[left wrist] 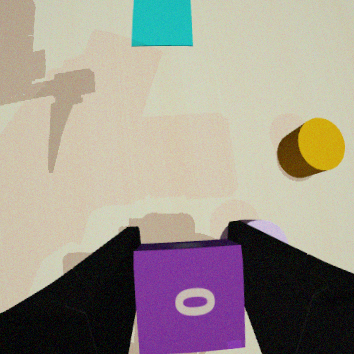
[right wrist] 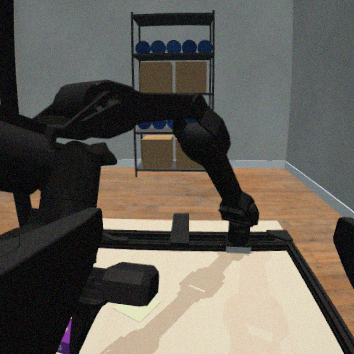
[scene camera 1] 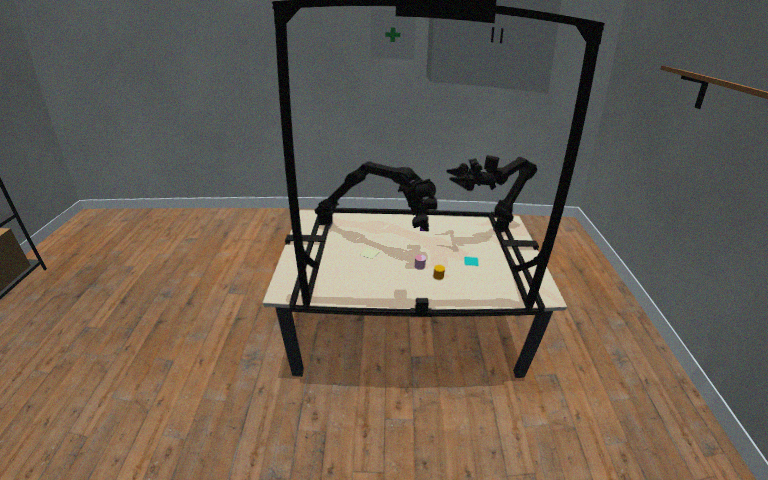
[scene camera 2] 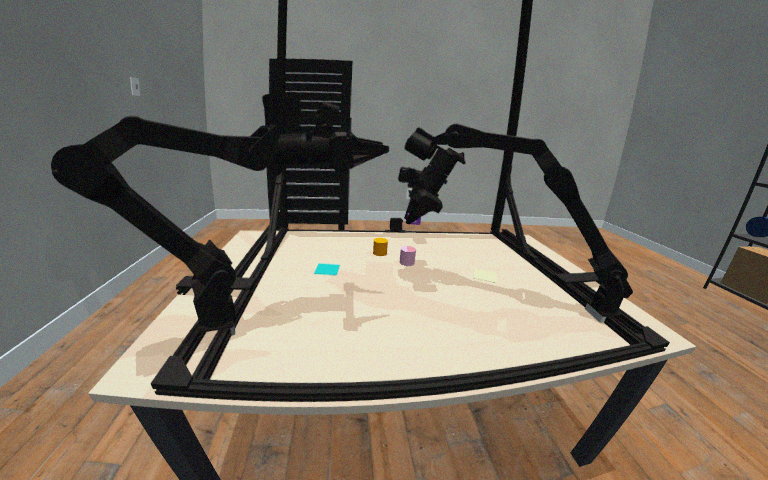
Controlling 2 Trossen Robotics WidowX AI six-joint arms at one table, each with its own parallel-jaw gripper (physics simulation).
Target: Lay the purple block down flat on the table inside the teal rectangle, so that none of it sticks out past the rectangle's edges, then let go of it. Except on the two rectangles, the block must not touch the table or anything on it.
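Observation:
My left gripper is shut on the purple block, a cube with a white "0" on its face. It holds the block in the air over the far middle of the table. The teal rectangle lies flat on the table, apart from the block and straight ahead in the left wrist view. My right gripper is open and empty, held high above the table's right rear part in scene camera 1.
A lilac cylinder stands just below and beside the held block. A yellow cylinder stands between it and the teal rectangle. A pale green rectangle lies on the other side. A black frame surrounds the table.

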